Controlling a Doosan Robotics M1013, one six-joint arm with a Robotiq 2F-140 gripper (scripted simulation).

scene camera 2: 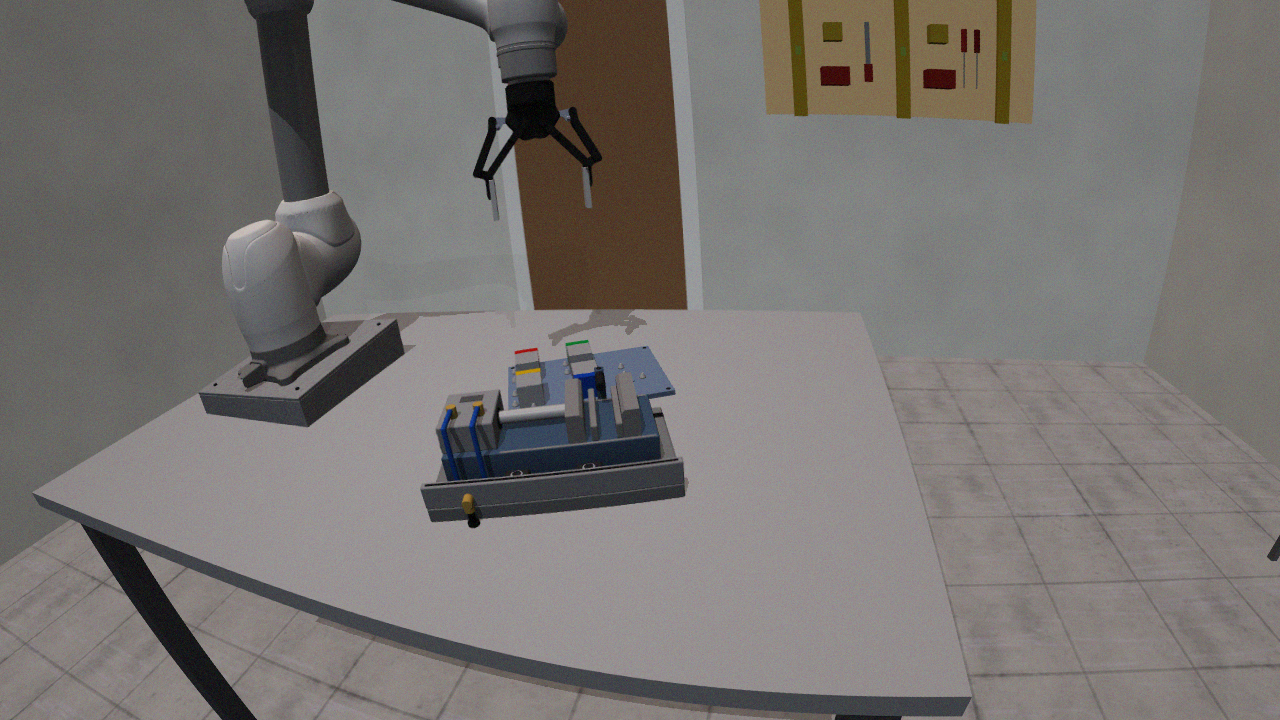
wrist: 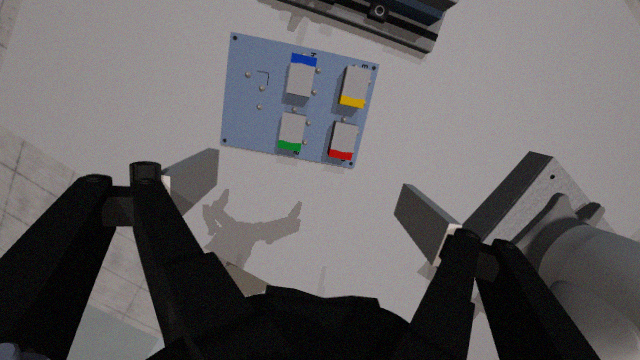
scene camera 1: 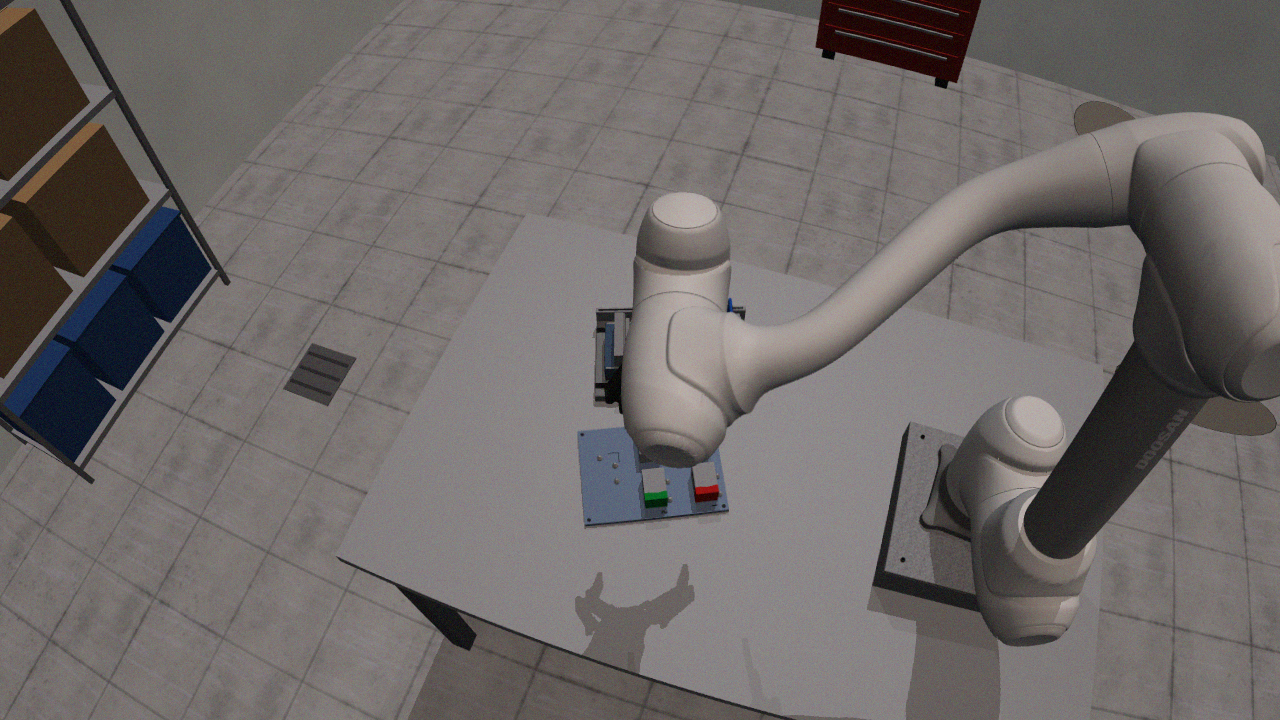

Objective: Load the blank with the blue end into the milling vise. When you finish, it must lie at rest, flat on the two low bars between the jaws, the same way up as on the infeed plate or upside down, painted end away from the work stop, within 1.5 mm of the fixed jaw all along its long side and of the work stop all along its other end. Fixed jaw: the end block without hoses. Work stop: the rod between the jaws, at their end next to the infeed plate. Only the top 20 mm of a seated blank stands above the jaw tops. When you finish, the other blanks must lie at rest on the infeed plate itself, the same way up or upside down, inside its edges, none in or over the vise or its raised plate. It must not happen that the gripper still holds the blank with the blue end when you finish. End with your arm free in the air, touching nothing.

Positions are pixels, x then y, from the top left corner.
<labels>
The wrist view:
gripper: 311, 183
red-ended blank: 343, 136
yellow-ended blank: 355, 81
green-ended blank: 292, 125
</labels>
